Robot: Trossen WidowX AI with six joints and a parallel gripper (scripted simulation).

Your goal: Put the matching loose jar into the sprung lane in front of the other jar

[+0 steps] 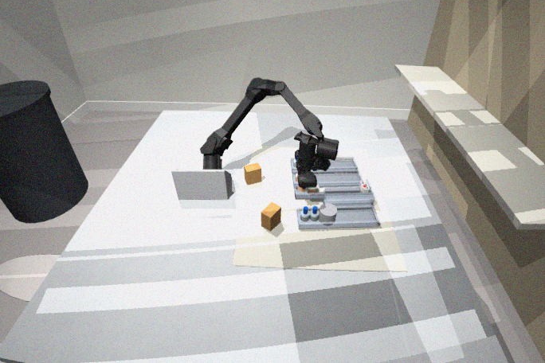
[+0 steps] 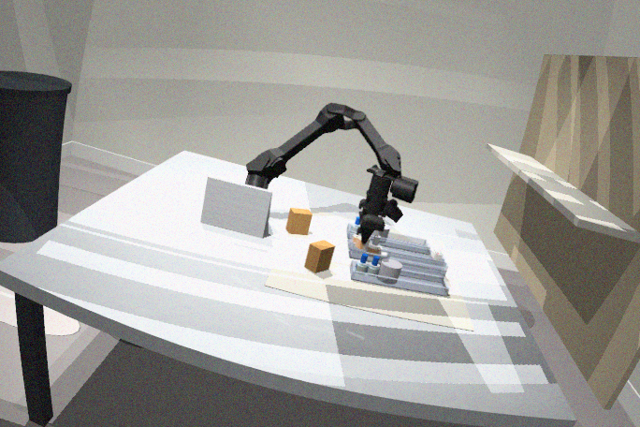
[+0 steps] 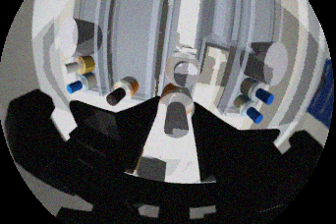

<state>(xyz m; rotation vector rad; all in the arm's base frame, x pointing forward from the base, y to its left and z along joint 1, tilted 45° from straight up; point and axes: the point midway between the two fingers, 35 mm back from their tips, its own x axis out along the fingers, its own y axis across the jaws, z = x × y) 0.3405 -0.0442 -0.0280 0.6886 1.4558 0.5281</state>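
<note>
Now: gripper tip 14 cm short of the grey lane rack, 4 cm to the left of it and 3 cm above it. From my gripper tip the other things lie so: shelf: 50 cm ahead, 32 cm above, 8 cm to the right.
</note>
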